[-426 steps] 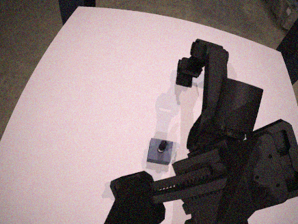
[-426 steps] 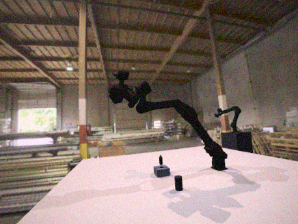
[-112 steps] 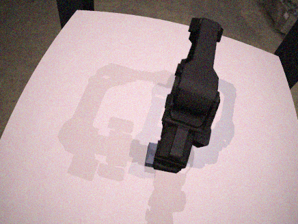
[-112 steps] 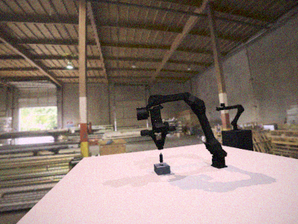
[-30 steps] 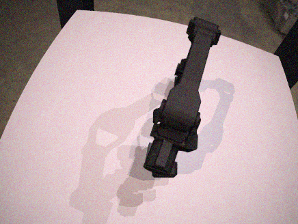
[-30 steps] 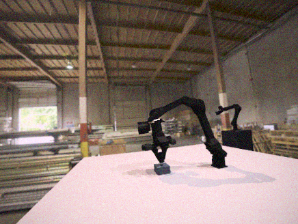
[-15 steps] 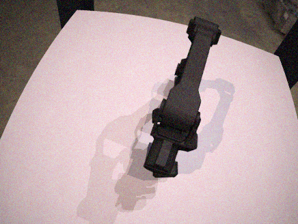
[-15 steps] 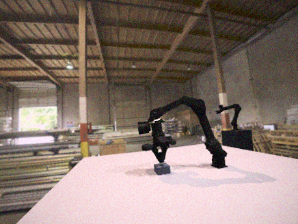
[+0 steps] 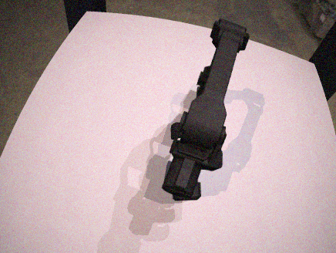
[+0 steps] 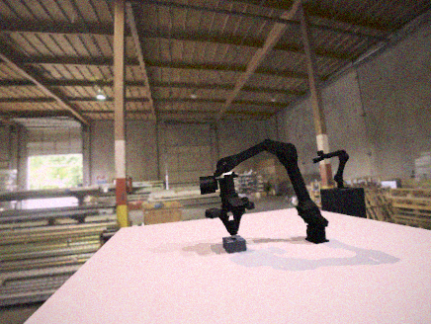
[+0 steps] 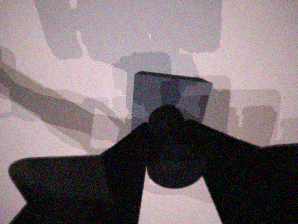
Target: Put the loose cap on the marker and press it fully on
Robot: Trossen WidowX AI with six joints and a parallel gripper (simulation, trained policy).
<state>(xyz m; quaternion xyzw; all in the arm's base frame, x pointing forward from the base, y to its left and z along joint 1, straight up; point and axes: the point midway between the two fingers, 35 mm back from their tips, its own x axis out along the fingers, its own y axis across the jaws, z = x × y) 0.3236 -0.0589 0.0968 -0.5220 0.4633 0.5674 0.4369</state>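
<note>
Now: the dark cap 20 mm above my gripper tip. Round my gripper tip: grey holder block 40 mm below.
</note>
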